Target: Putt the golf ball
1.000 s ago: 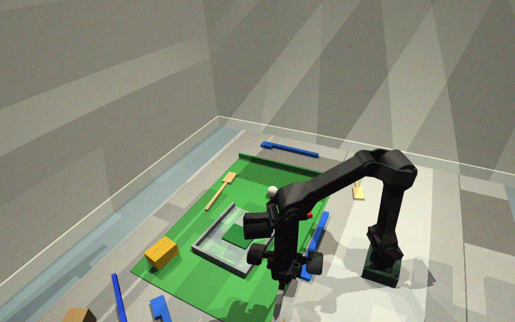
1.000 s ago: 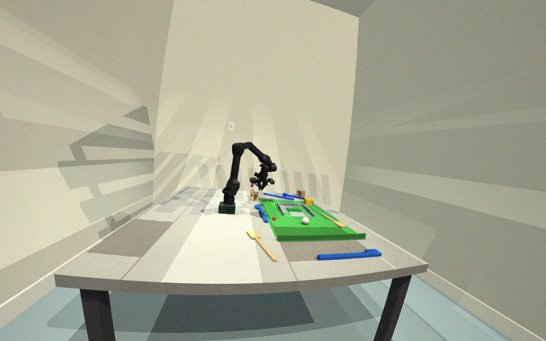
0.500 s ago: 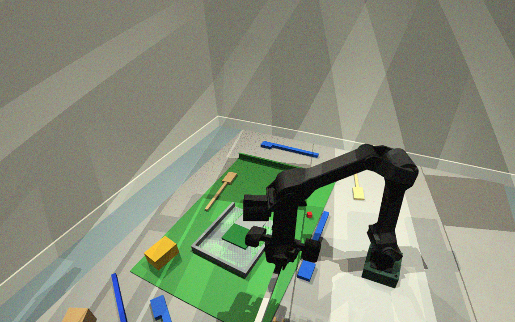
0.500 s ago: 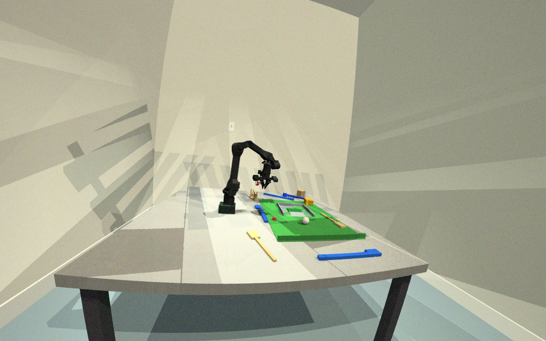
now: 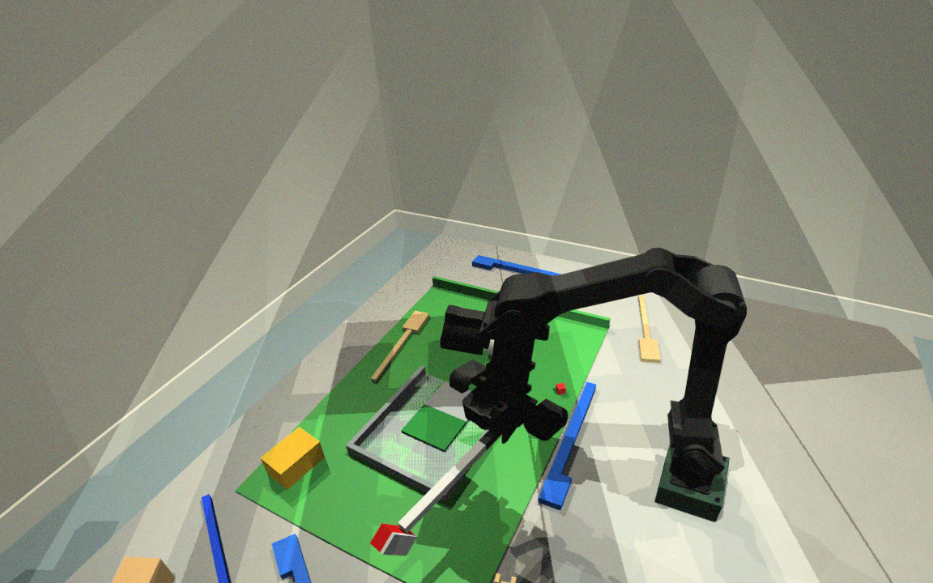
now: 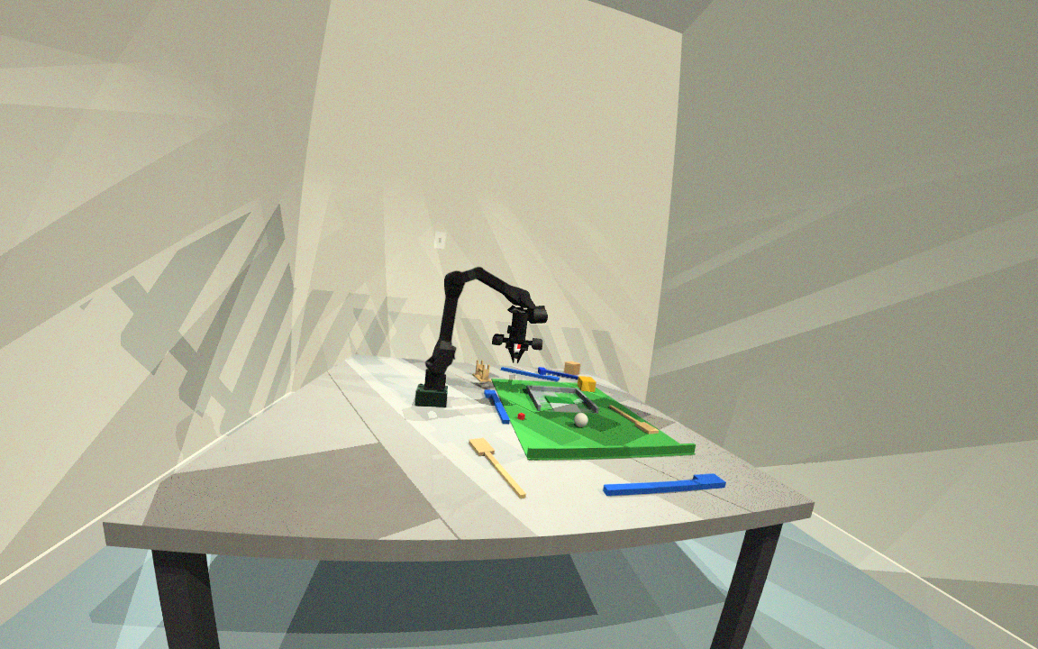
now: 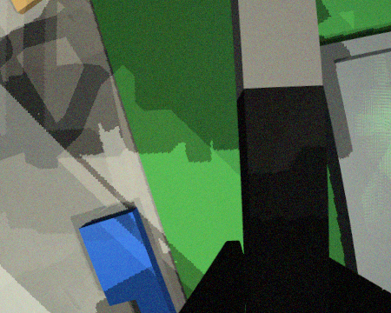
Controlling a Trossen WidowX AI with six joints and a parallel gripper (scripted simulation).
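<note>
Right now the small red cube is 260 mm to the right of my gripper tip, 120 mm below it and 20 mm behind it. From my gripper tip the other things lie so: grey frame: 170 mm ahead, 120 mm below, 50 mm to the right; then white golf ball: 320 mm to the right, 150 mm ahead, 100 mm below; then green mat: 180 mm ahead, 150 mm to the right, 130 mm below.
</note>
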